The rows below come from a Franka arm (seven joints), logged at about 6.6 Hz.
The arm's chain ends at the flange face. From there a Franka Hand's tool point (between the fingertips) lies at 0.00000 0.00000 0.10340 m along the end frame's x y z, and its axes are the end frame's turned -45 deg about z.
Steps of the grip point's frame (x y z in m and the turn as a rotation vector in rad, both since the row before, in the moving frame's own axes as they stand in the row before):
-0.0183, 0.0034, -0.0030, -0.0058, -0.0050, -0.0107
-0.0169, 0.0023, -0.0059, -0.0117, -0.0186, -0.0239
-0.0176, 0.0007, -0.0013, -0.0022, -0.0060, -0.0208
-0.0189, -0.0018, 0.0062, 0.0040, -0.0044, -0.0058
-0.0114, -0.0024, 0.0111, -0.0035, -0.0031, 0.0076
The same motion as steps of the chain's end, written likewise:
-0.0106, 0.0146, -0.0030, -0.0076, 0.0006, -0.0107
-0.0098, 0.0114, -0.0059, -0.0214, -0.0049, -0.0239
-0.0117, 0.0123, -0.0013, -0.0058, -0.0027, -0.0208
-0.0140, 0.0121, 0.0062, -0.0003, -0.0059, -0.0058
-0.0098, 0.0059, 0.0111, -0.0047, 0.0003, 0.0076

